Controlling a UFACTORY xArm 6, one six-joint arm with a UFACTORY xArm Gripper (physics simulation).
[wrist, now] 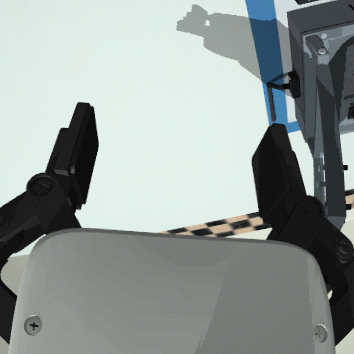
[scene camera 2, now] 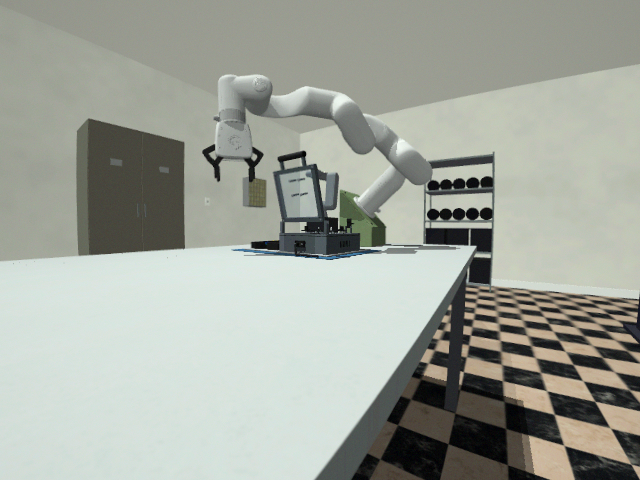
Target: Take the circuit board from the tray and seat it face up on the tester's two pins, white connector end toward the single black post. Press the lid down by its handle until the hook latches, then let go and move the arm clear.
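Seen in the pictures: gripper, fingertip midpoint: (wrist: 179, 131) (scene camera 2: 235, 181); arm's base at its link origin: (scene camera 2: 363, 208).
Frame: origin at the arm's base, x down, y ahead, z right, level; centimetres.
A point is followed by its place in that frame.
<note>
My gripper (scene camera 2: 234, 179) @(z 6.9, x -4.6, y 60.0 cm) (wrist: 179, 131) @(z 6.9, x -4.6, y 60.0 cm) is open and empty. It points down, high above the table, to the left of the raised lid in the scene view and at about the height of its upper part. The tester (scene camera 2: 316, 244) @(z -13.7, x 13.2, y 48.1 cm) (wrist: 320, 22) @(z 0.7, x 11.9, y 46.3 cm) is a dark grey box. Its clear-paned lid (scene camera 2: 299, 195) @(z -9.2, x -0.1, y 50.1 cm) stands upright and open, with the black handle (scene camera 2: 292, 156) @(z -9.5, x -10.1, y 53.0 cm) at its top. The black hook (scene camera 2: 299, 245) @(z -8.7, x 13.7, y 49.5 cm) (wrist: 295, 85) @(z -7.6, x 12.4, y 48.9 cm) is on the box's side. A low black thing, possibly the tray (scene camera 2: 263, 244) @(z 10.6, x 14.4, y 47.0 cm), lies behind the tester. I cannot make out the circuit board, pins or single post.
The tester stands on a blue-edged mat (scene camera 2: 241, 250) @(z 15.6, x 16.4, y 52.3 cm) (wrist: 262, 30) @(z -1.4, x 16.2, y 51.6 cm) on the white table (scene camera 2: 206, 335) @(z -41.3, x 16.4, y 92.6 cm) (wrist: 150, 60) @(z -1.4, x 16.4, y 65.6 cm). The green arm base (scene camera 2: 362, 227) @(z -5.0, x 8.6, y 9.3 cm) is behind it. A cabinet (scene camera 2: 131, 196) and a shelf rack (scene camera 2: 492, 217) stand farther back. The arm's shadow falls beside the tester in the wrist view.
</note>
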